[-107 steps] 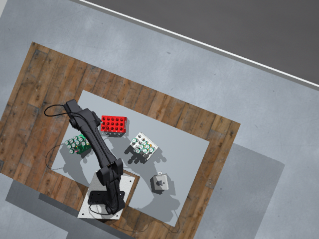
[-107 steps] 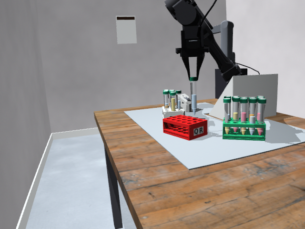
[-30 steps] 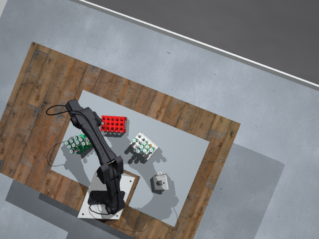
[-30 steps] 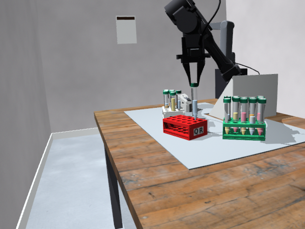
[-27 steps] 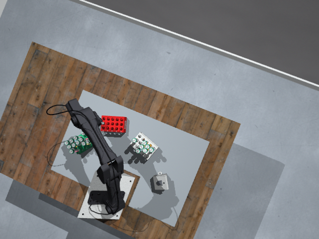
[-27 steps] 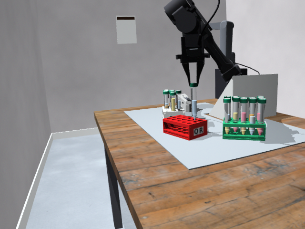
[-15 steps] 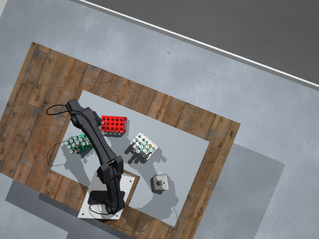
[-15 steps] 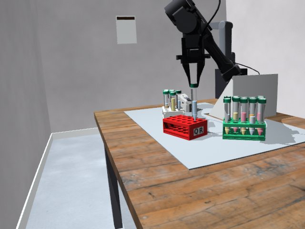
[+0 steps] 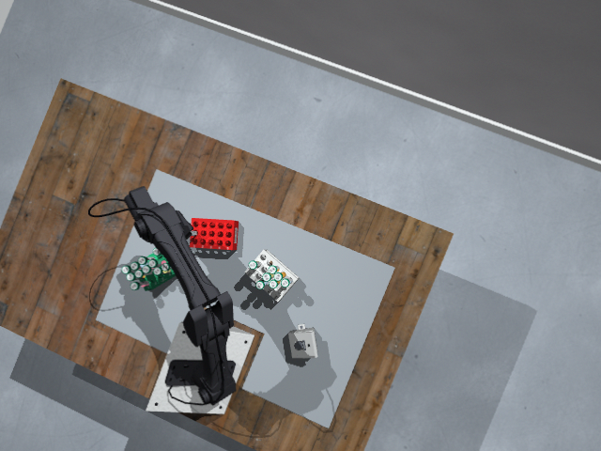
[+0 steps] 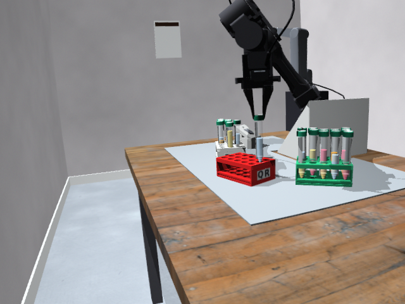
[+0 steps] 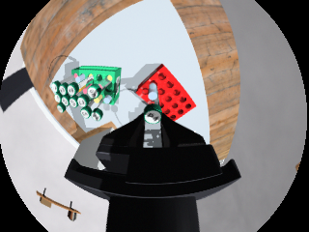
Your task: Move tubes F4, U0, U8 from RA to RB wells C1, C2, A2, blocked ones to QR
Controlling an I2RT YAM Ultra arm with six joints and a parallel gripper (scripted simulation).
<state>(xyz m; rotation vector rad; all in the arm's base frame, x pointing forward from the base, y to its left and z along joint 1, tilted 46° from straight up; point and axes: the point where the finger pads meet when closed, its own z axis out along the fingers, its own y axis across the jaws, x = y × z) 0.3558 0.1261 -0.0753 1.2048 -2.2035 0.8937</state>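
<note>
My hand is 10 mm to the right of the tube and 60 mm above it. From my hand the other things lie so: red rack QR 20 mm ahead, 40 mm to the right, 130 mm below; tube with yellow filling 20 mm behind, 200 mm to the right, 90 mm below; white rack RB 50 mm behind, 240 mm to the right, 130 mm below.
</note>
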